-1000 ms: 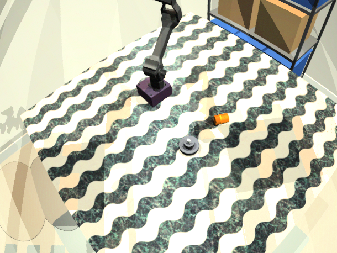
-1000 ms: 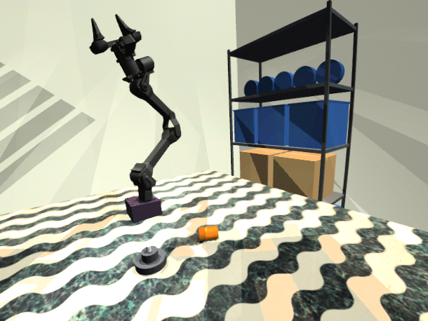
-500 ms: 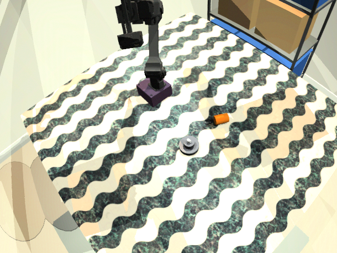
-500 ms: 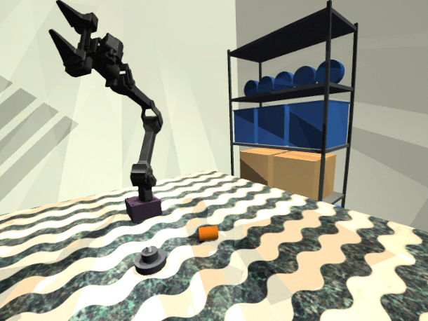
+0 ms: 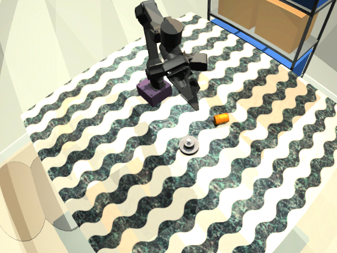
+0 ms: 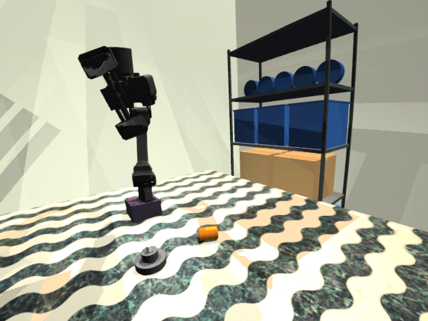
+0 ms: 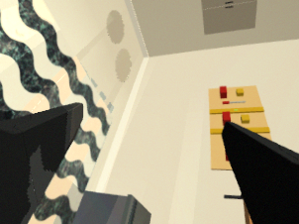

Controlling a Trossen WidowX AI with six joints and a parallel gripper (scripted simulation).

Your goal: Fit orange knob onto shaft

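Right now the orange knob is 400 mm below my gripper tip, 260 mm to the left of it and 80 mm behind it. Round my gripper tip: round grey pedestal: 380 mm below, 90 mm behind, 60 mm to the left.
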